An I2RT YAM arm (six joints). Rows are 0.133 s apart.
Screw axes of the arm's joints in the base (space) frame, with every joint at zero. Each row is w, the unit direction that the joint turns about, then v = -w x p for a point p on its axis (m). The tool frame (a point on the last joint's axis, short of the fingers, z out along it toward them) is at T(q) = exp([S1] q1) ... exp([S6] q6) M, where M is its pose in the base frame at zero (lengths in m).
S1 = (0, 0, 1, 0, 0, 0)
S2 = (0, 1, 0, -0.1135, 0, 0.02)
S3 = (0, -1, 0, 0.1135, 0, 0.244)
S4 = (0, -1, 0, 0.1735, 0, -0.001)
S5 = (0, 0, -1, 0, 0.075, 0)
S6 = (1, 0, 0, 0, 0.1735, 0)
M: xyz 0.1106 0 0.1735 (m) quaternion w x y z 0.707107 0 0.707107 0
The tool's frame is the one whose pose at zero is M.
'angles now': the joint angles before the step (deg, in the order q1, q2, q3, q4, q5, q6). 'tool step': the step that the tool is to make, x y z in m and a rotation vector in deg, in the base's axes. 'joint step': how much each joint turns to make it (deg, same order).
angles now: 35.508, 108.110, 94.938, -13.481, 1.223, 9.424
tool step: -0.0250, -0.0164, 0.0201, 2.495, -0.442, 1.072
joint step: 0.013, -6.987, -4.969, -0.216, -1.724, 1.138
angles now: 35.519, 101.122, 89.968, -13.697, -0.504, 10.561
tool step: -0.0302, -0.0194, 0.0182, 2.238, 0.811, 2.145
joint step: -0.008, -7.763, -4.920, -2.162, -2.910, 1.194
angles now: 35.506, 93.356, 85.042, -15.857, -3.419, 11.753
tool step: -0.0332, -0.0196, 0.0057, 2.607, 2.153, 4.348
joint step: 0.004, -8.112, -6.698, -1.514, -5.345, 1.301
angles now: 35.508, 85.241, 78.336, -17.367, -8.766, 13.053
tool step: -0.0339, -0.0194, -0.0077, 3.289, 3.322, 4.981
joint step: -0.003, -8.358, -8.696, -0.005, -6.444, 2.178
